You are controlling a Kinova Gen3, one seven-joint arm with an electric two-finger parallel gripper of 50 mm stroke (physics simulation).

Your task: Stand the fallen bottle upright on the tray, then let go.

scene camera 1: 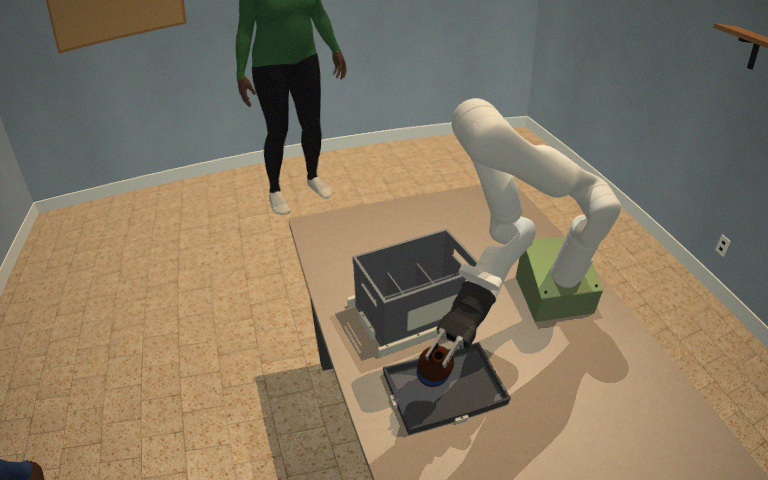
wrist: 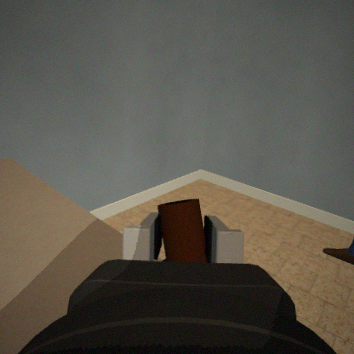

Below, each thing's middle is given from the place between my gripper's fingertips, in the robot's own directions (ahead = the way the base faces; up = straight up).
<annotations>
Now: hand 50 mm above the brown bottle (scene camera 1: 431, 373), 40 mm to the left of it and 10 mm past it.
</annotations>
